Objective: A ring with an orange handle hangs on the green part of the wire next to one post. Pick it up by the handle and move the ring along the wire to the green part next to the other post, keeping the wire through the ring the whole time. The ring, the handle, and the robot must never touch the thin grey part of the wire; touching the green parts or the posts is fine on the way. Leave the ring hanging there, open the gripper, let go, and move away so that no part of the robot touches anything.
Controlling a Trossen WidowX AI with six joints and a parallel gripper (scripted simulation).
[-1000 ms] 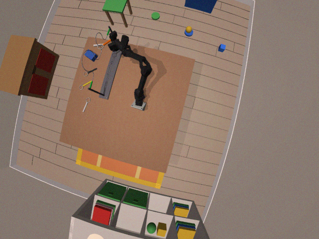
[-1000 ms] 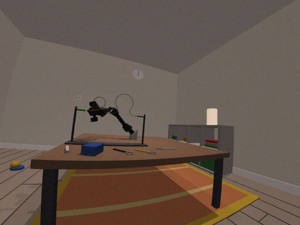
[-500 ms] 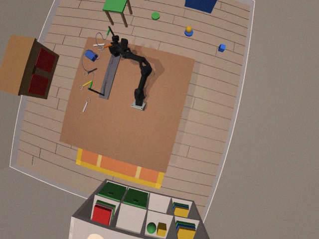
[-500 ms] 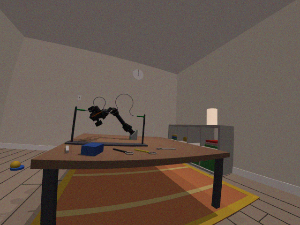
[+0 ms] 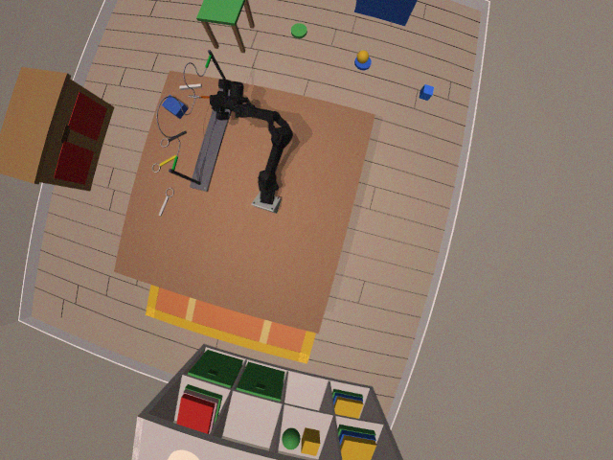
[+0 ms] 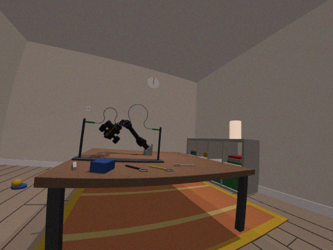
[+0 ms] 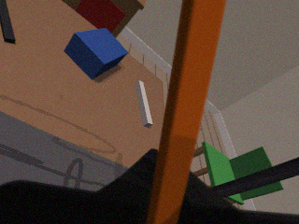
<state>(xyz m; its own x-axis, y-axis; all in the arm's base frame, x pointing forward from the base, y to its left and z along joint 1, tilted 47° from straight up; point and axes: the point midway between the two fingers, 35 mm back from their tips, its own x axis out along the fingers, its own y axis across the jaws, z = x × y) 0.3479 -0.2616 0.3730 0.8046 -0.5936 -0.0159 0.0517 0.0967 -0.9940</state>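
Now: the ring with orange handle 10 mm ahead of my gripper tip, 60 mm to the left of it and 80 mm above it. The rest, counted from my gripper tip: white block: 260 mm ahead, 130 mm to the right, 160 mm below; black-handled ring: 300 mm ahead, 210 mm to the left, 170 mm below; blue box: 310 mm ahead, 20 mm to the left, 150 mm below.
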